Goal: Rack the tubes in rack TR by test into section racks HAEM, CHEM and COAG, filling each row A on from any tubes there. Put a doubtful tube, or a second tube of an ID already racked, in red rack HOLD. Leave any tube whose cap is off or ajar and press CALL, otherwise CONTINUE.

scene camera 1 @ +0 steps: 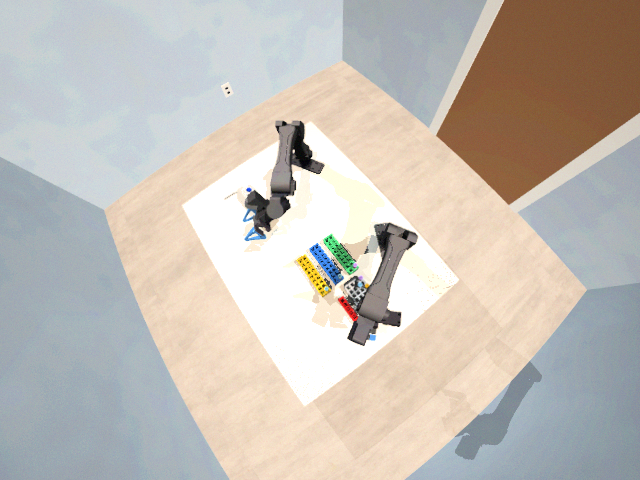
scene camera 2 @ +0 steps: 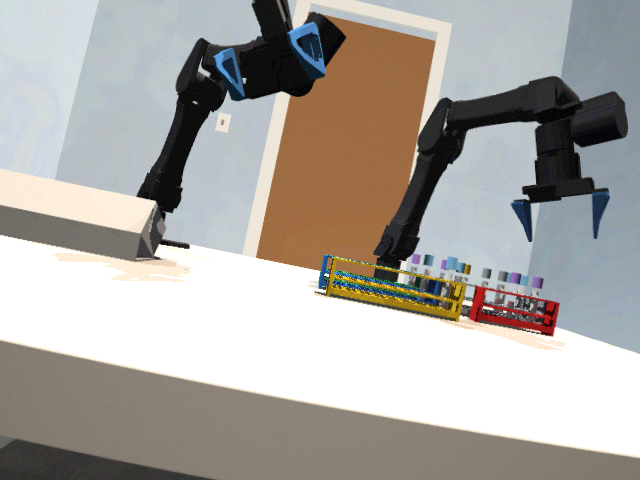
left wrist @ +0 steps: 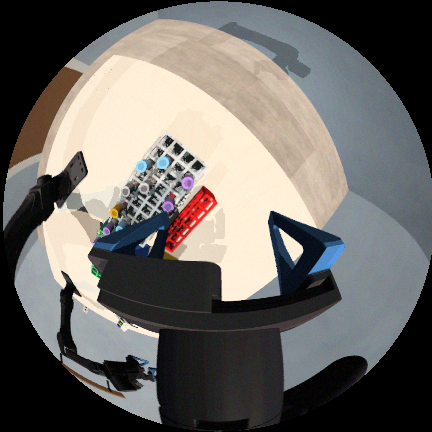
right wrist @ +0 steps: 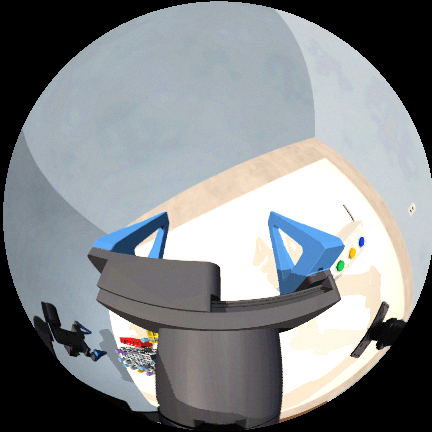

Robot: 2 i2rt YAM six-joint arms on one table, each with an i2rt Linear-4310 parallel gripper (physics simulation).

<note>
My left gripper (scene camera 2: 561, 240) is open and holds nothing. My right gripper (scene camera 2: 251, 51) is open, holding nothing. Also in view: a white button box (scene camera 2: 70, 216).
The white button box also shows in the right wrist view (right wrist: 350, 234).
</note>
